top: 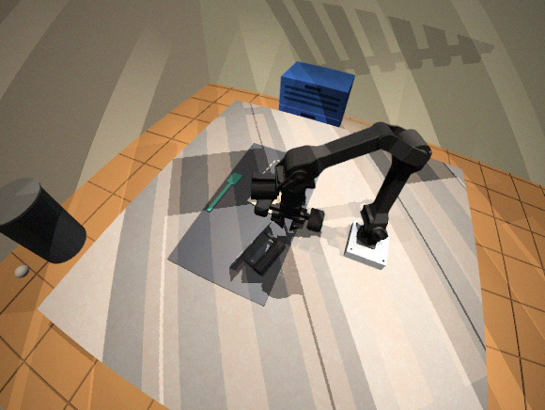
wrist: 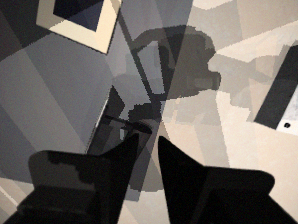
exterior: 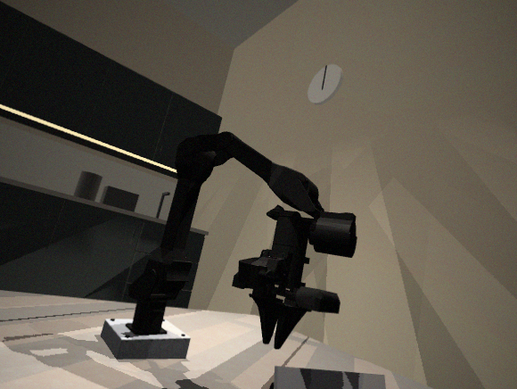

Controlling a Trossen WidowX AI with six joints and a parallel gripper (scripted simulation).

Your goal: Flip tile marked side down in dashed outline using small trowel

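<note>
Right now my gripper tip is 140 mm short of the grey mat, 110 mm to the left of it and 100 mm above it. Round my gripper tip: tan square tile 120 mm ahead, 140 mm to the right, 80 mm below; then teal trowel 280 mm ahead, 130 mm to the right, 80 mm below.
</note>
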